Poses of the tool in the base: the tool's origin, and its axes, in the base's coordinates. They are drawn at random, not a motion.
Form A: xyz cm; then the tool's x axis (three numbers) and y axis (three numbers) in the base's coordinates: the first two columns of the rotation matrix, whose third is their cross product.
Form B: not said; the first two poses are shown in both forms.
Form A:
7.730 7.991 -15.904 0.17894 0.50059 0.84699 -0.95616 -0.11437 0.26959
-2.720 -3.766 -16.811 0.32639 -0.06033 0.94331 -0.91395 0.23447 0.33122
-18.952 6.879 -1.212 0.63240 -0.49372 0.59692 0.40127 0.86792 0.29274
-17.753 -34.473 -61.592 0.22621 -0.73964 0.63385 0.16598 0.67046 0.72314
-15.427 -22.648 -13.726 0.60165 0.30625 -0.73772 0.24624 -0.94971 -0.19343
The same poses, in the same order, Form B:
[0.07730 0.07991 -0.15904], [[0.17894 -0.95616 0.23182], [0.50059 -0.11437 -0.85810], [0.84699 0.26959 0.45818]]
[-0.02720 -0.03766 -0.16811], [[0.32639 -0.91395 -0.24116], [-0.06033 0.23447 -0.97025], [0.94331 0.33122 0.02139]]
[-0.18952 0.06879 -0.01212], [[0.63240 0.40127 -0.66261], [-0.49372 0.86792 0.05440], [0.59692 0.29274 0.74699]]
[-0.17753 -0.34473 -0.61592], [[0.22621 0.16598 -0.95983], [-0.73964 0.67046 -0.05838], [0.63385 0.72314 0.27443]]
[-0.15427 -0.22648 -0.13726], [[0.60165 0.24624 -0.75986], [0.30625 -0.94971 -0.06528], [-0.73772 -0.19343 -0.64680]]

